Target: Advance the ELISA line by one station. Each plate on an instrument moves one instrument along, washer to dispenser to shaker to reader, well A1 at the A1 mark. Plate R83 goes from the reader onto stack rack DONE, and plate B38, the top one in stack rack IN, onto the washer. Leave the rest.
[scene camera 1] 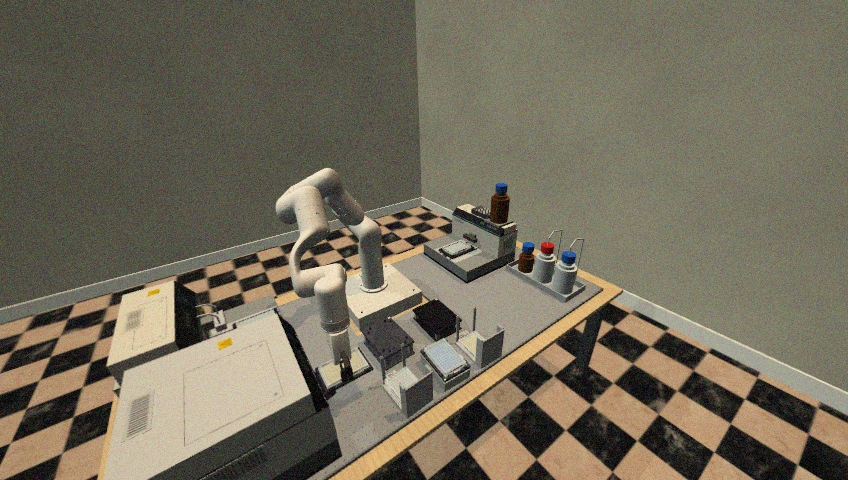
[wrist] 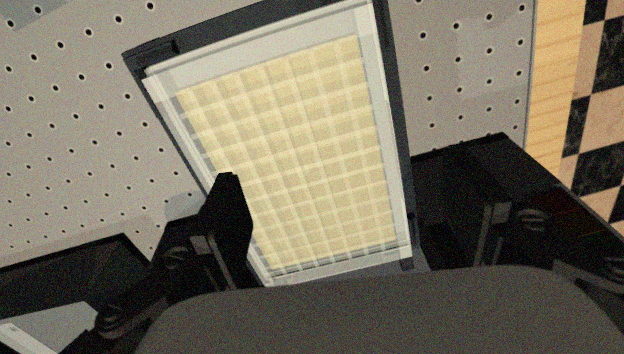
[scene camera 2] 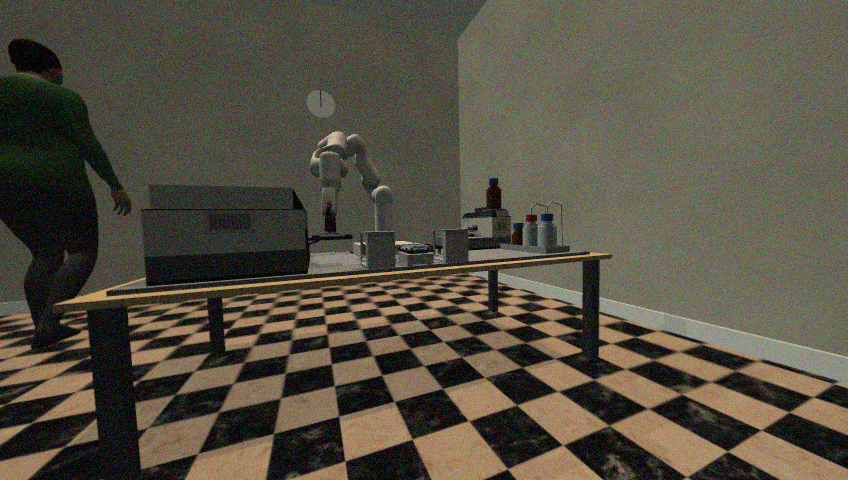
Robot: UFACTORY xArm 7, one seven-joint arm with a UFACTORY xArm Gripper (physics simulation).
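Places are measured from the arm's base along level axes (x ahead, y right, z down), in centimetres.
Pixels of known places: gripper, fingertip midpoint: (scene camera 1: 343,368) (wrist: 341,187) (scene camera 2: 330,232); arm's base, link origin: (scene camera 1: 373,284).
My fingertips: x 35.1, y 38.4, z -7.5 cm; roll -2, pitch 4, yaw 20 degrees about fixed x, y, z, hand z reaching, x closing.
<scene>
Ahead of a thing's pixels: the offset from my fingertips to its top centre. "*": to the spot under its first point.
A clear-rimmed plate with yellow wells {dx -1.4, dy -0.7, dz +0.2 cm} (scene camera 1: 329,375) (wrist: 300,150) lies in the dark tray {* dx +4.2, dy -3.1, dz +2.0 cm} (scene camera 2: 342,237) that sticks out of the large boxy instrument {dx -7.5, dy +27.1, dz -14.3 cm} (scene camera 1: 226,380) (scene camera 2: 226,237). My gripper (scene camera 1: 345,365) (scene camera 2: 330,228) (wrist: 341,187) is open and empty, low over this plate. In the wrist view one finger overlaps the plate's left edge; the other is hard to make out against dark parts. A plate with pale blue wells {dx +15.1, dy -27.5, dz +5.8 cm} (scene camera 1: 444,356) sits on a low instrument between two stack racks {* dx +18.7, dy -10.8, dz +4.3 cm} (scene camera 1: 416,392) {* dx +24.8, dy -39.1, dz +3.5 cm} (scene camera 1: 490,344). Each rack holds a plate. Another plate {dx -24.2, dy -84.4, dz +3.3 cm} (scene camera 1: 457,248) sits on the right-hand instrument. Labels are unreadable.
Two dark blocks {* dx -5.1, dy -19.9, dz +6.8 cm} (scene camera 1: 386,339) {* dx +0.6, dy -40.6, dz +8.1 cm} (scene camera 1: 437,319) stand between the arm base (scene camera 1: 386,291) and the racks. A second boxy instrument (scene camera 1: 145,318) stands at the back left. A bottle tray {* dx +32.4, dy -94.2, dz +10.1 cm} (scene camera 1: 574,292) is at the right, and a brown bottle {* dx -7.6, dy -95.9, dz -18.2 cm} (scene camera 1: 500,208) tops the right-hand instrument.
</scene>
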